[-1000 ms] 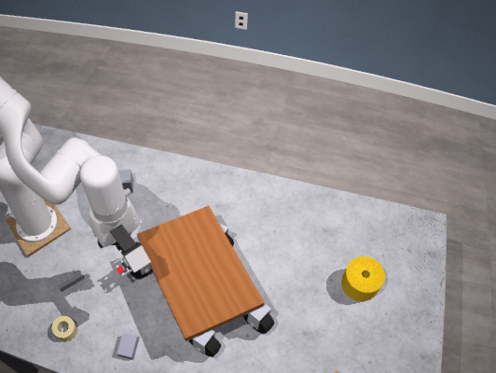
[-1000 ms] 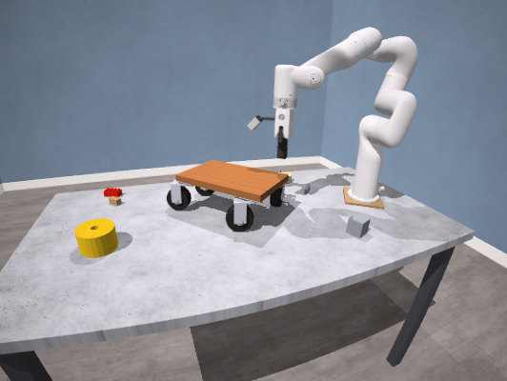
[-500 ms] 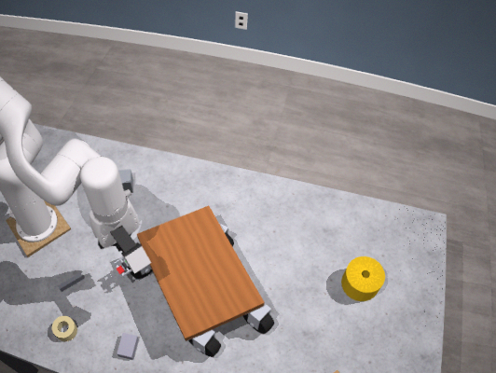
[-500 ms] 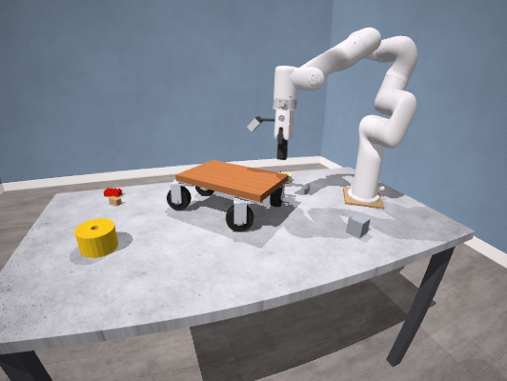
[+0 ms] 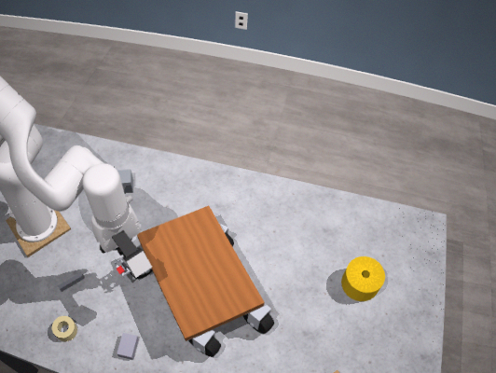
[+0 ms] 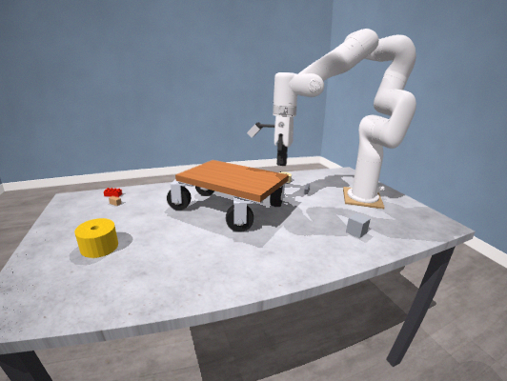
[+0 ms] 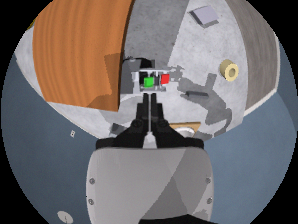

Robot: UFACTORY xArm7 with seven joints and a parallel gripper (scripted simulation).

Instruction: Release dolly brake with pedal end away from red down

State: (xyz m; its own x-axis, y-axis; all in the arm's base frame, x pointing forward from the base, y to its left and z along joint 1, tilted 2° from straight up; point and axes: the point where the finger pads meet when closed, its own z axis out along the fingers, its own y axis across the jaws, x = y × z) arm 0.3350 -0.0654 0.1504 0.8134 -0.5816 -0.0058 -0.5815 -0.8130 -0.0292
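The brake pedal is 1 cm behind my hand, 1 cm to the right of it and 8 cm below it. Also, from my hand: grey bar: 16 cm behind, 7 cm to the right, 15 cm below; then flat grey block: 6 cm ahead, 19 cm to the right, 15 cm below; then grey cube: 14 cm behind, 27 cm to the left, 13 cm below.
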